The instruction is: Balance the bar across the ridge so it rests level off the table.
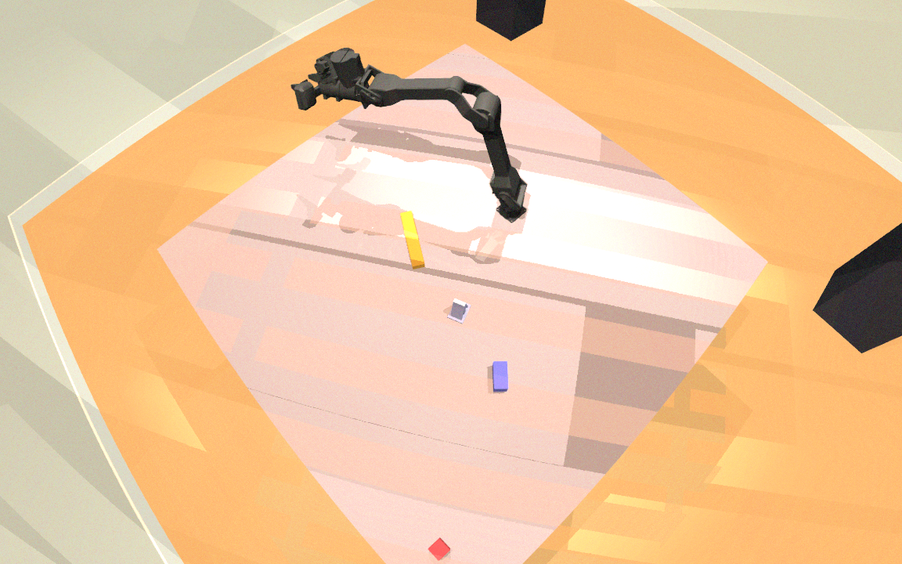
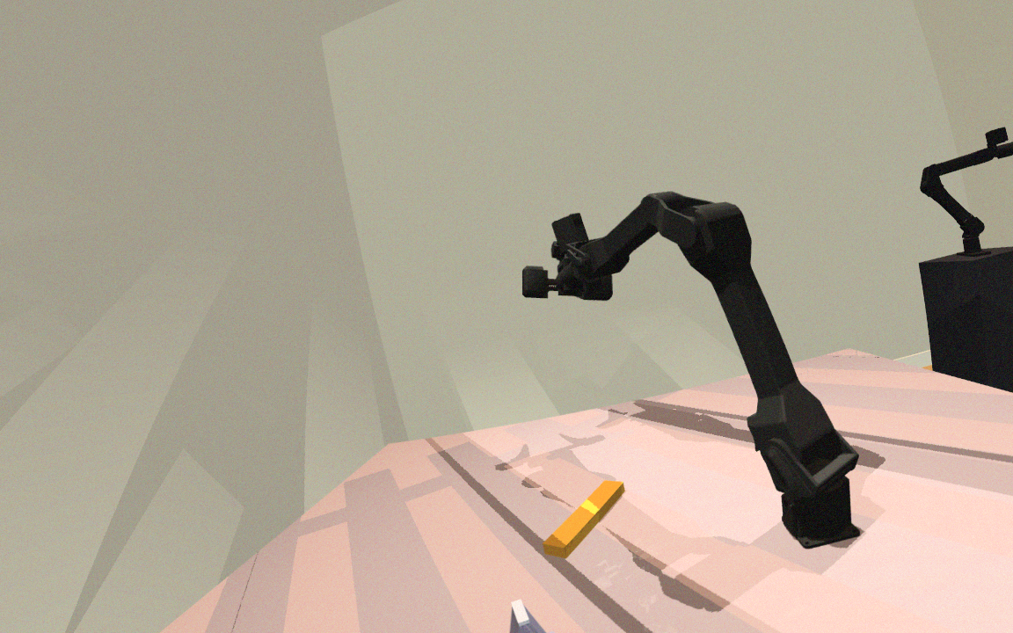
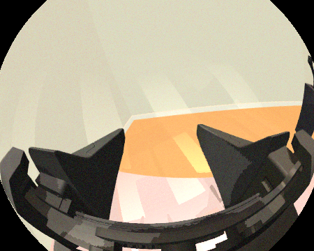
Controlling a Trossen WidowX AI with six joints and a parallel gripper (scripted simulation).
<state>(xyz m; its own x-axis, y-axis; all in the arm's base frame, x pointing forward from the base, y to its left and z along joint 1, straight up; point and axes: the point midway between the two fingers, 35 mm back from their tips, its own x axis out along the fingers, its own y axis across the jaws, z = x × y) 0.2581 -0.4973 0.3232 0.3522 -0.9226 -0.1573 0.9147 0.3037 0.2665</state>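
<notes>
Right now the orange bar is 41 cm to the left of my gripper tip and 31 cm below it. Also, from my gripper tip: small red block (47 cm ahead, 103 cm to the left, 30 cm below); purple block (10 cm ahead, 84 cm to the left, 30 cm below).
</notes>
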